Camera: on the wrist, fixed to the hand. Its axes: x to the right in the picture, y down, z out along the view.
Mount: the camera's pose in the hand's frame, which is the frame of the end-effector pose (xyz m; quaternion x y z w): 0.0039 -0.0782 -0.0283 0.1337 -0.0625 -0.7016 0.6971
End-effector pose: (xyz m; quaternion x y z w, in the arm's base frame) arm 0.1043 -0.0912 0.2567 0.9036 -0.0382 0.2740 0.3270
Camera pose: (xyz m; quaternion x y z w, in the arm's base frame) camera 0.1137 -0.0122 0.2321 0.7176 0.6236 -0.0898 0.2970
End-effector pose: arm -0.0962 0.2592 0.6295 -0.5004 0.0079 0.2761 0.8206
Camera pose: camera -0.0494 0.2105 0.6781 -0.2274 -0.3599 -0.3530 0.8331
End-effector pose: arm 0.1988 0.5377 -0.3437 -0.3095 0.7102 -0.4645 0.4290
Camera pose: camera 0.1749 0.5161 -0.2669 -0.6857 0.1890 -0.7004 0.0589
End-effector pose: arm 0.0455 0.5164 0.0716 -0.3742 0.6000 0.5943 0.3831
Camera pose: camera 0.1141 0.4871 0.0347 -0.5935 0.2112 0.0887 0.7716
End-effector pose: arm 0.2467 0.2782 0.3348 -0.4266 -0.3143 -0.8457 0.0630
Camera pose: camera 0.1956 0.3244 0.2880 0.1213 0.6354 0.5651 0.5121
